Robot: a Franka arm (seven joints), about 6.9 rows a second.
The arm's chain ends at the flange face. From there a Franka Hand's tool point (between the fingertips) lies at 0.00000 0.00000 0.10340 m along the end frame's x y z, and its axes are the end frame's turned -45 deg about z.
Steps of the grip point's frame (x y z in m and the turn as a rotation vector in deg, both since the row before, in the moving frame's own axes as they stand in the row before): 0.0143 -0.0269 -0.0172 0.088 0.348 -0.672; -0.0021 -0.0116 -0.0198 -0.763 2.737 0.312; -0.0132 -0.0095 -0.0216 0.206 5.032 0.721; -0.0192 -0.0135 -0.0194 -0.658 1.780 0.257; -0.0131 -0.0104 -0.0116 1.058 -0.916 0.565
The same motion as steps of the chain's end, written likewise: -0.0092 -0.0286 -0.0172 0.308 0.184 -0.672; -0.0142 -0.0042 -0.0197 1.396 2.475 0.312; -0.0222 0.0093 -0.0212 3.704 3.412 0.721; -0.0262 0.0055 -0.0193 0.793 1.724 0.257; -0.0141 0.0021 -0.0116 0.100 -1.396 0.565
